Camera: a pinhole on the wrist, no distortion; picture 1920 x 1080 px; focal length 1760.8 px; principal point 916.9 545.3 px. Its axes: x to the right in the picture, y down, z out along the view. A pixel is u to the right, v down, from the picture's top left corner.
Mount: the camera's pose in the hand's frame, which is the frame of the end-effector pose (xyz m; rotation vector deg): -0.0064 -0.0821 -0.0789 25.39 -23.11 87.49
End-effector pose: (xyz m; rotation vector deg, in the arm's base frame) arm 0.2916 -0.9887 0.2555 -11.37 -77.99 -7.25
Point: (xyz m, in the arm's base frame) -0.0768 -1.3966 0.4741
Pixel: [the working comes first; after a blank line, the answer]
In the camera's frame: -0.1486 -0.1230 0.5438

435.7 146.9
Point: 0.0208 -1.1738 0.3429
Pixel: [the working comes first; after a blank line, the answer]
In the camera's frame: 0.0252 -0.0232 0.3535

1042.6 429.7
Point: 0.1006 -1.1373 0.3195
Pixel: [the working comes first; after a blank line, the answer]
In the camera's frame: 0.0335 -0.0196 0.2631

1141.3 413.8
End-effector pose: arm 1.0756 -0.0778 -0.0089 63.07 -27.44 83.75
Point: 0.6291 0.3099 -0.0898
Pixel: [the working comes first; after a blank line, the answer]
In the camera's frame: 0.1079 -0.1026 -0.5632

behind the camera
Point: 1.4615 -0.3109 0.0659
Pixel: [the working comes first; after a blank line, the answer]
In the camera's frame: 0.0540 0.0187 0.4784

1115.6 614.1
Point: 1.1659 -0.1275 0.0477
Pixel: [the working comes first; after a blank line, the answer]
In the camera's frame: 0.1144 -0.0342 0.1394

outside the picture
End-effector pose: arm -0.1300 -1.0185 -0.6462 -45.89 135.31 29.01
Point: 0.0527 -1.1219 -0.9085
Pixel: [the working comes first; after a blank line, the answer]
In the camera's frame: 0.0211 -0.0907 0.3377

1026.9 72.3
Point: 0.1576 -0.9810 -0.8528
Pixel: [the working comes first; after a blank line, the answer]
In the camera's frame: 0.0971 0.0735 0.3727

1375.8 892.4
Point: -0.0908 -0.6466 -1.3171
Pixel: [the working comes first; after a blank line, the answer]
In the camera's frame: 0.6042 -0.2324 0.5687

outside the picture
